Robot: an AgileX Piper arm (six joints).
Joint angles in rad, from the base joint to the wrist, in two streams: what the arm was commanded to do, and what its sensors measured. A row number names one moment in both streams.
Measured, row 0: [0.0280 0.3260 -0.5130 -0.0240 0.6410 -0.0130]
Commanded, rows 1 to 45: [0.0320 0.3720 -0.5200 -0.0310 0.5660 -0.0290]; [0.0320 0.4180 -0.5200 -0.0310 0.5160 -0.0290]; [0.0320 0.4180 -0.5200 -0.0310 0.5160 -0.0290]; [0.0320 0.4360 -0.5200 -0.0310 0.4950 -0.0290]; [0.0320 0.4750 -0.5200 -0.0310 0.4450 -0.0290]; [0.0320 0.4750 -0.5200 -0.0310 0.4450 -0.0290]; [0.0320 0.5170 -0.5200 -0.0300 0.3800 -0.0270]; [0.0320 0.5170 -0.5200 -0.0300 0.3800 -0.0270]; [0.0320 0.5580 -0.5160 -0.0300 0.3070 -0.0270]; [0.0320 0.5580 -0.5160 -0.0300 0.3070 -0.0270]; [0.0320 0.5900 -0.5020 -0.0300 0.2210 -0.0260]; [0.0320 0.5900 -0.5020 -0.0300 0.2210 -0.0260]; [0.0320 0.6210 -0.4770 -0.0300 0.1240 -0.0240]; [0.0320 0.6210 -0.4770 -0.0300 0.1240 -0.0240]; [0.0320 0.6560 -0.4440 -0.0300 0.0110 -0.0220]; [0.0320 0.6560 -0.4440 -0.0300 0.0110 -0.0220]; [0.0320 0.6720 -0.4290 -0.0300 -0.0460 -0.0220]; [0.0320 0.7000 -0.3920 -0.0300 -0.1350 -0.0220]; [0.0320 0.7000 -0.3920 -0.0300 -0.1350 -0.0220]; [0.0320 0.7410 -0.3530 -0.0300 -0.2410 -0.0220]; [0.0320 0.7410 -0.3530 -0.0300 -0.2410 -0.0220]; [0.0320 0.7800 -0.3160 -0.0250 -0.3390 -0.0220]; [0.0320 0.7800 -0.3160 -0.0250 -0.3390 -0.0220]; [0.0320 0.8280 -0.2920 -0.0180 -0.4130 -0.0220]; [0.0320 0.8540 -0.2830 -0.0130 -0.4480 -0.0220]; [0.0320 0.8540 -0.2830 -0.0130 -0.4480 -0.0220]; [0.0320 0.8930 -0.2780 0.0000 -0.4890 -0.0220]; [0.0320 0.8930 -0.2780 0.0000 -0.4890 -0.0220]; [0.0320 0.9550 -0.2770 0.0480 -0.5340 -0.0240]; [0.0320 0.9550 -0.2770 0.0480 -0.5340 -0.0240]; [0.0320 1.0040 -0.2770 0.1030 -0.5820 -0.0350]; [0.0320 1.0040 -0.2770 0.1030 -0.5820 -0.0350]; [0.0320 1.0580 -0.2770 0.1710 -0.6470 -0.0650]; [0.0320 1.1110 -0.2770 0.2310 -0.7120 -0.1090]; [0.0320 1.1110 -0.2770 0.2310 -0.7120 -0.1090]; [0.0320 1.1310 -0.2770 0.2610 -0.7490 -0.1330]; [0.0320 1.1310 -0.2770 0.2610 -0.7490 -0.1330]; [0.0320 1.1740 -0.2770 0.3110 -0.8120 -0.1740]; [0.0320 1.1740 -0.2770 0.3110 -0.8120 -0.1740]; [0.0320 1.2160 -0.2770 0.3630 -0.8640 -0.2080]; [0.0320 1.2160 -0.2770 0.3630 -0.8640 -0.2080]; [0.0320 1.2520 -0.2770 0.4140 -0.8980 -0.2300]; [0.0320 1.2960 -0.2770 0.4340 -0.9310 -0.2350]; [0.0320 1.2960 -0.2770 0.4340 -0.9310 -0.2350]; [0.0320 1.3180 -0.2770 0.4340 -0.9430 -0.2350]
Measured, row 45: [0.0280 1.2720 -0.2790 0.4080 -0.8830 -0.2150]
